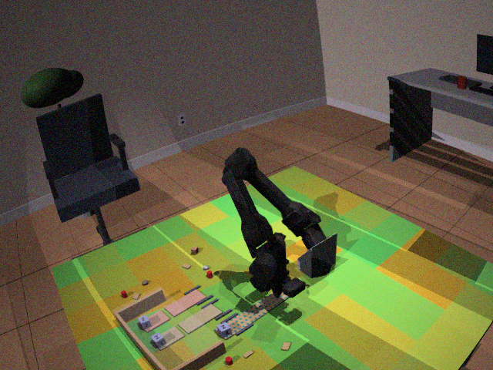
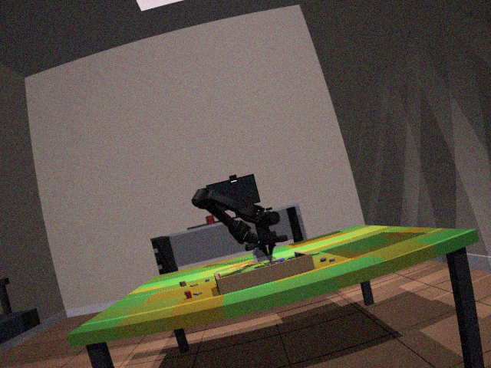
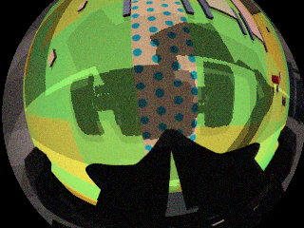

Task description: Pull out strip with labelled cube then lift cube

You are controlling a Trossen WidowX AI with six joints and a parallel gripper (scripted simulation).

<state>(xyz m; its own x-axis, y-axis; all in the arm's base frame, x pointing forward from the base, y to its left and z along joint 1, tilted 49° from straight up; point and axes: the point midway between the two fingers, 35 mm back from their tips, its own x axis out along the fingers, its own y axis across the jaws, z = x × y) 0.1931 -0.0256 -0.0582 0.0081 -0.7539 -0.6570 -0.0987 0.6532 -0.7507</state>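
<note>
Right now the dotted strip is 10 cm ahead of my gripper tip and 1 cm to the left of it.
</note>
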